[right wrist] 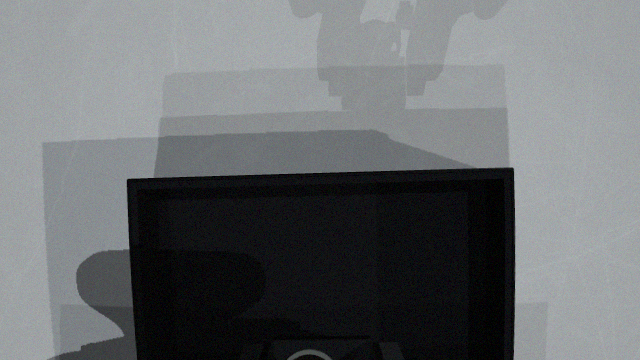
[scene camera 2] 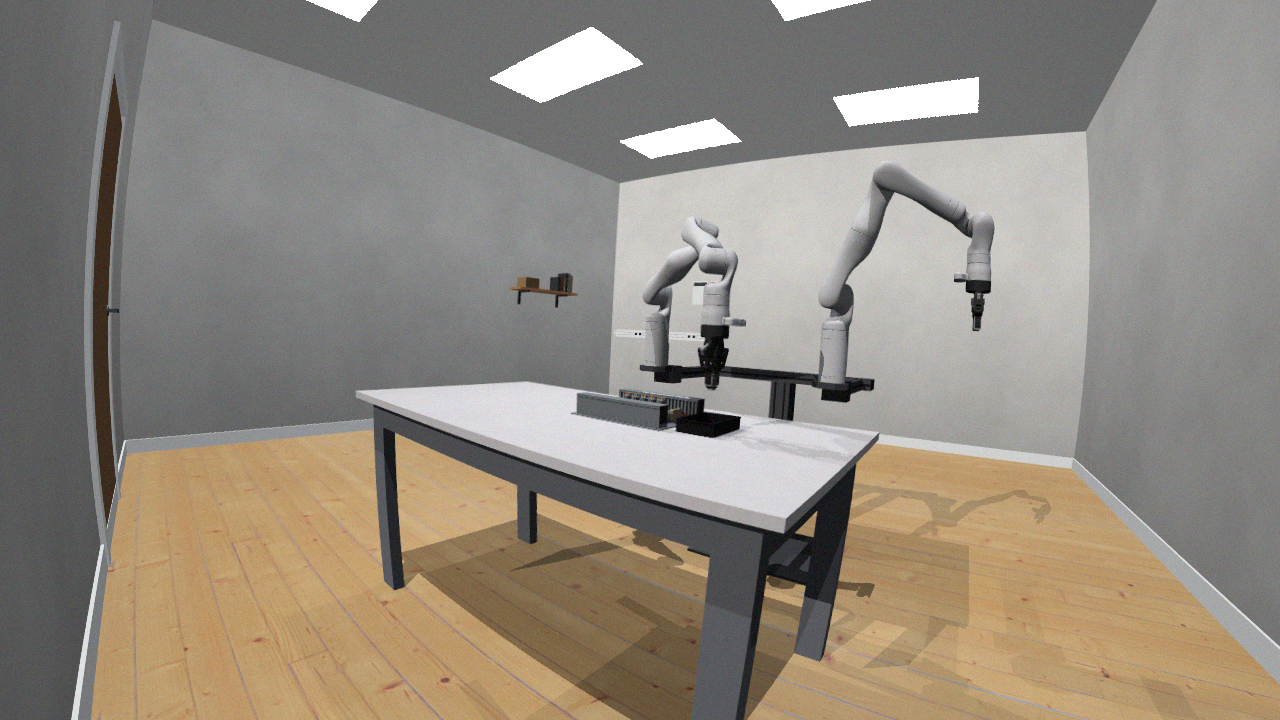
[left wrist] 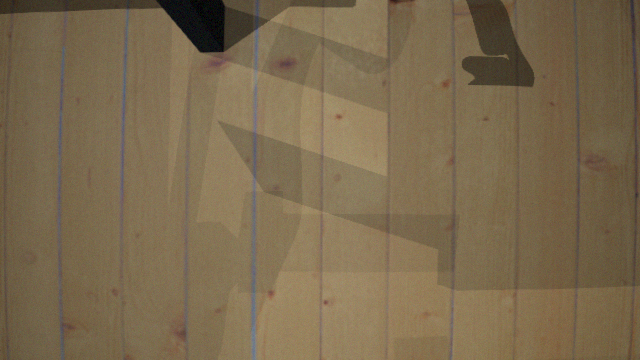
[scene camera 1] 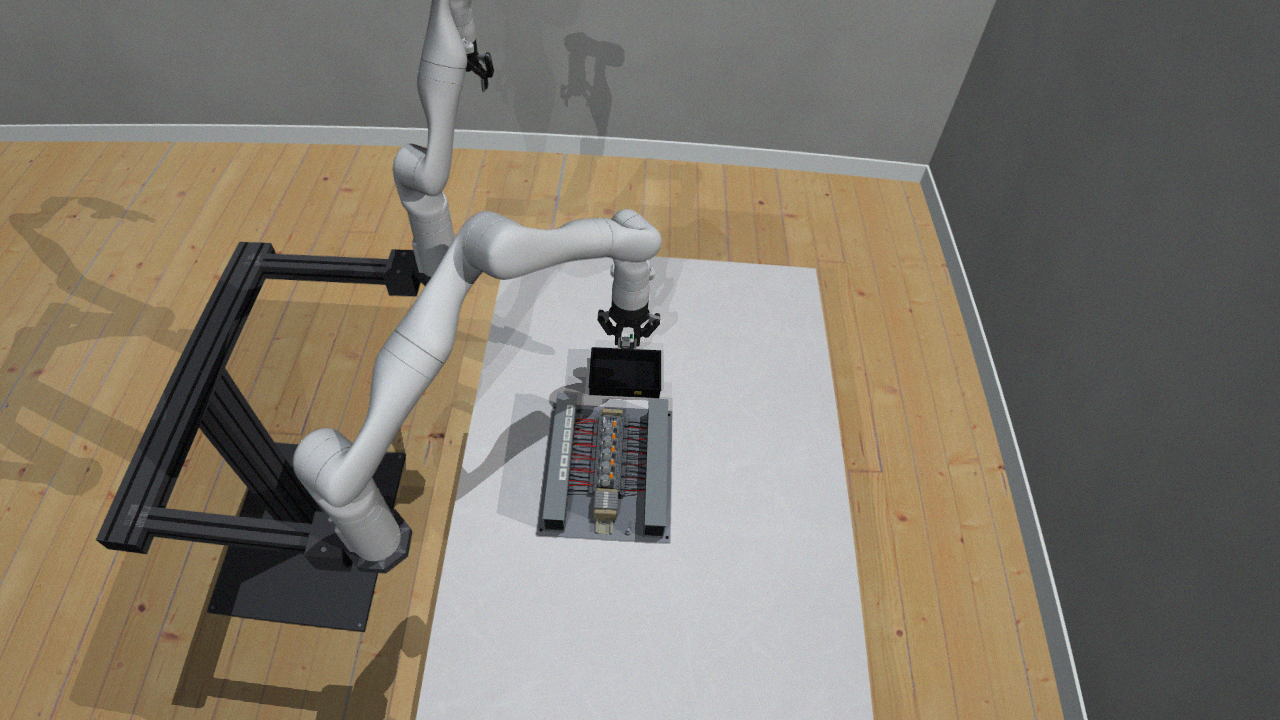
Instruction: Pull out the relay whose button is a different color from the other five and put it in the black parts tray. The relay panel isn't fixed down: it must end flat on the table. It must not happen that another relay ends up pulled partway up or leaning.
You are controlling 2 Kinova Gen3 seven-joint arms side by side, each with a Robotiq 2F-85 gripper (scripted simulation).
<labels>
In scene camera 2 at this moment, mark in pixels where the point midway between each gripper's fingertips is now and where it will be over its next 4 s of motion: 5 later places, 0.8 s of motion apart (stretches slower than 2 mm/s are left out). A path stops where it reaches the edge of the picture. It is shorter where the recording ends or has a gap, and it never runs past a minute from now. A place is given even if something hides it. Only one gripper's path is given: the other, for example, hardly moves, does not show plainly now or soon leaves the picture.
My right gripper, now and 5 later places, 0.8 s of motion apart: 711, 385; 711, 395; 709, 415; 709, 423; 709, 422; 709, 420
</labels>
